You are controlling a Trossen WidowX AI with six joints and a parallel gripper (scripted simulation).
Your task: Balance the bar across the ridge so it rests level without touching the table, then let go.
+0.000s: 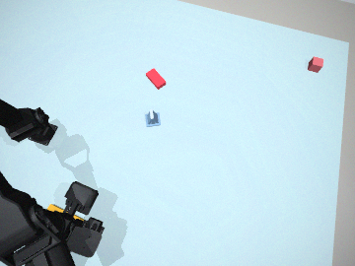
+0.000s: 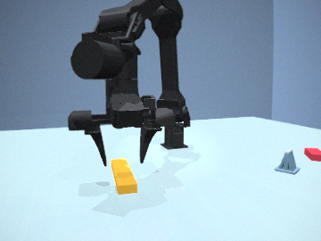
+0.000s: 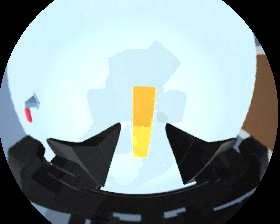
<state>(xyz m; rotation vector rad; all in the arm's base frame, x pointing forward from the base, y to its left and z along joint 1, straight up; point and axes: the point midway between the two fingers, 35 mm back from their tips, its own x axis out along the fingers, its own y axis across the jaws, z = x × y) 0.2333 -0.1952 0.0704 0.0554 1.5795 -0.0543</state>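
Now: the orange bar 3 cm below my gripper tip and 3 cm behind it. Also, from my gripper tip: ridge (34 cm to the left, 6 cm ahead, 1 cm above); flat red block (48 cm to the left, 3 cm below, 2 cm ahead); small red cube (70 cm to the left, 51 cm ahead, 2 cm below).
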